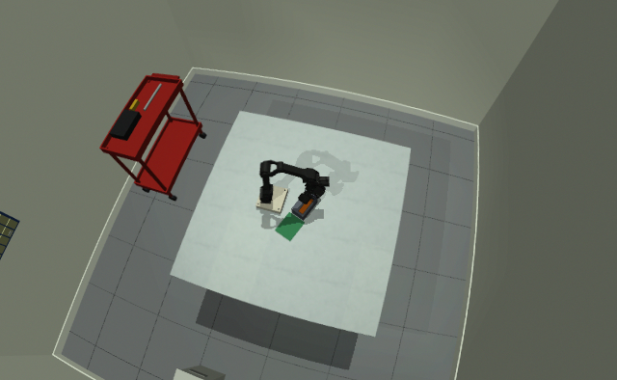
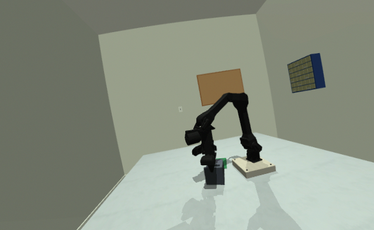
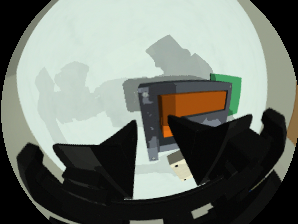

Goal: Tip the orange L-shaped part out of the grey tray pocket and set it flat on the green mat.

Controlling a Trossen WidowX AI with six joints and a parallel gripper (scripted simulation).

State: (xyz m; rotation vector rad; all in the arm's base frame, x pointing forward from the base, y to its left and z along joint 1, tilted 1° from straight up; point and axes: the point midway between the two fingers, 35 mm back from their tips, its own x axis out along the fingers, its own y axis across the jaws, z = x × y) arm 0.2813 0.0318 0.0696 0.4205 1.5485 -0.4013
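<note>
My gripper tip is now 3 cm past the orange L-shaped part, 4 cm to the left of it and 2 cm above it. The rest, counted from my gripper tip: green mat: 11 cm behind, 19 cm to the right, 9 cm below.
</note>
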